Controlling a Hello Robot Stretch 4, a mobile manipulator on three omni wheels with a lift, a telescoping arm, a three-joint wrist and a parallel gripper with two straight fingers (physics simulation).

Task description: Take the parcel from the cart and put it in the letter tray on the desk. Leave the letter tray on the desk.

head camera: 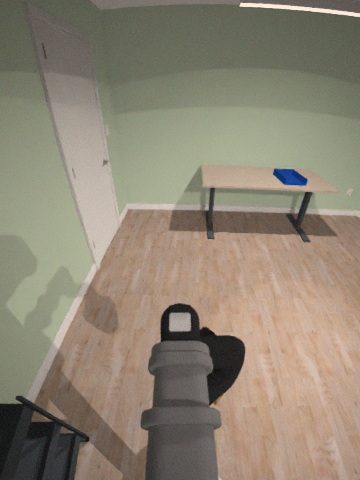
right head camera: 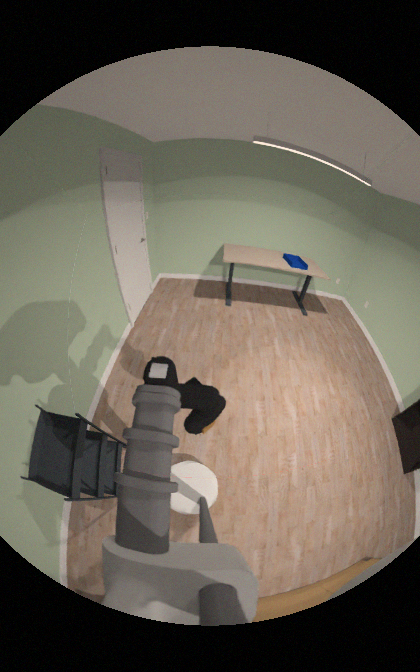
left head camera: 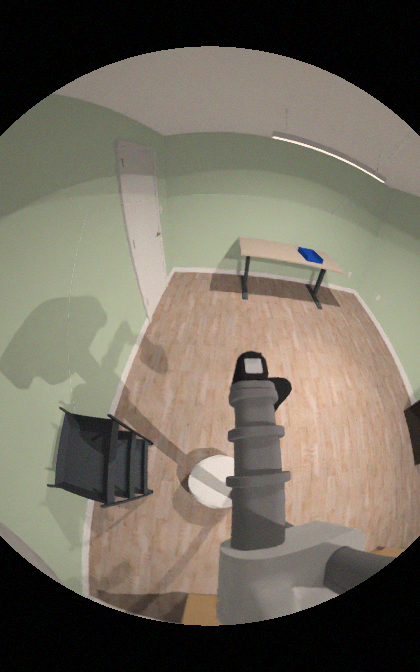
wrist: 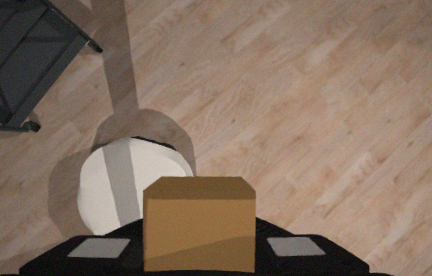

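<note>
The parcel, a brown box, is held between the two fingers of my gripper, which is shut on it above the floor. In the head camera view a sliver of the parcel shows beside the dark wrist. The blue letter tray lies on the right part of the desk, by the far wall, well away from my gripper. The dark cart stands at the left by the wall.
A round white object is on the floor close to the arm and cart. A white door is in the left wall. A dark piece of furniture stands at the right edge.
</note>
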